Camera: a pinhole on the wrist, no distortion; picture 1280 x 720 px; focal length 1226.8 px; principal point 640.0 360.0 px. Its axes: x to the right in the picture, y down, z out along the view. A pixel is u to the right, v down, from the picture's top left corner.
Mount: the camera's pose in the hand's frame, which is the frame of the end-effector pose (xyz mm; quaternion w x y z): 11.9 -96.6 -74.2 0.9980 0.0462 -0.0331 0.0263
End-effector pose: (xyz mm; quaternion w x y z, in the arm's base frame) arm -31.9 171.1 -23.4 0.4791 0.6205 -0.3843 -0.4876
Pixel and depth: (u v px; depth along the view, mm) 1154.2 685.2 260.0
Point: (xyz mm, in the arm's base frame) -201.1 44.7 -105.7
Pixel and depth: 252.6 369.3 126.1
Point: -86.2 221.2 -124.2
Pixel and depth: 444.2 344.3 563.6
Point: -522.5 212.3 -184.2
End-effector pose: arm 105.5 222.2 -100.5 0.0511 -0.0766 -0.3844 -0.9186
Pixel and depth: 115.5 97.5 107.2
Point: 126.8 335.0 -180.8
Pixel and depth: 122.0 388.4 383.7
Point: 286.9 532.4 -18.4
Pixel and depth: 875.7 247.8 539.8
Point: 41.2 684.9 102.9
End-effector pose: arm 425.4 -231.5 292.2 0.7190 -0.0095 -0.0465 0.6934
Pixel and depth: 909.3 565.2 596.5
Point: 432.6 -161.9 835.2
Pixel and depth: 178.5 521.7 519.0
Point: 469.8 -475.9 719.5
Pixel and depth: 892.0 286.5 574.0
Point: 566.7 -169.2 810.1
